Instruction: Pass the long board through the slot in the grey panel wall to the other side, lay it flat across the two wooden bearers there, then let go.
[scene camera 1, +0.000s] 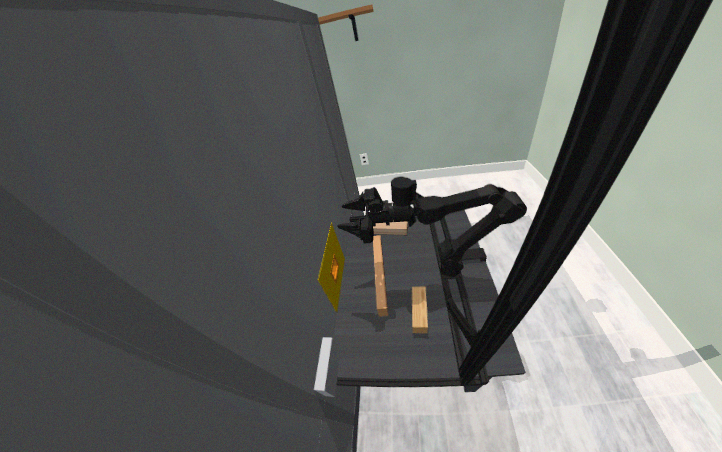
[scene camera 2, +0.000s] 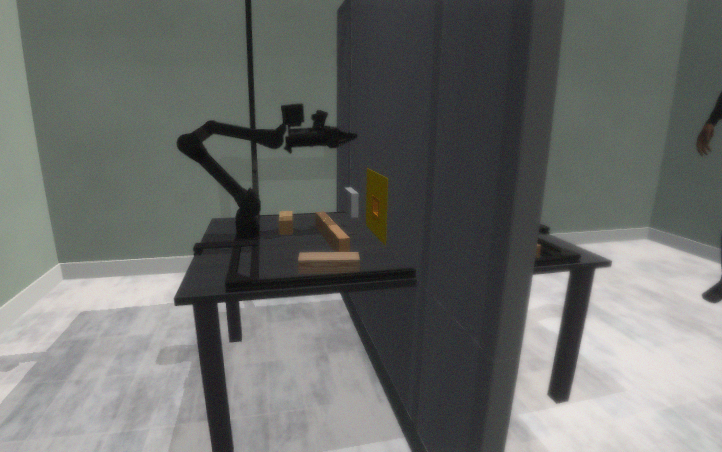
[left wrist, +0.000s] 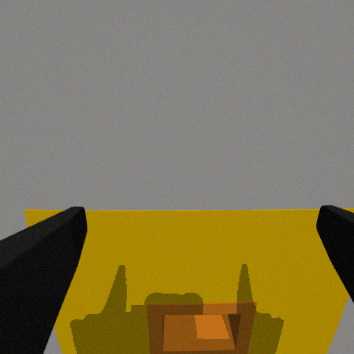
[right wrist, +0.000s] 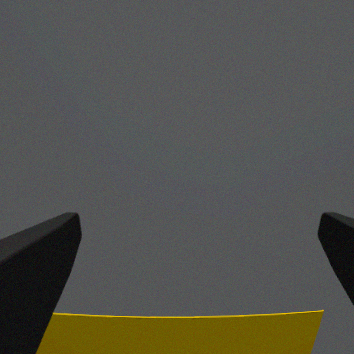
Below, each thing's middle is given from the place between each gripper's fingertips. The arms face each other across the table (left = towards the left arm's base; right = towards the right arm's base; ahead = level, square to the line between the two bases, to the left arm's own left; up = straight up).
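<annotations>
The orange-framed slot (left wrist: 220, 320) is 110 mm to the left of my right hand, 10 mm behind it and 240 mm below it.
My left hand is 10 mm past the orange-framed slot, 100 mm to the left of it and 150 mm above it.
</annotations>
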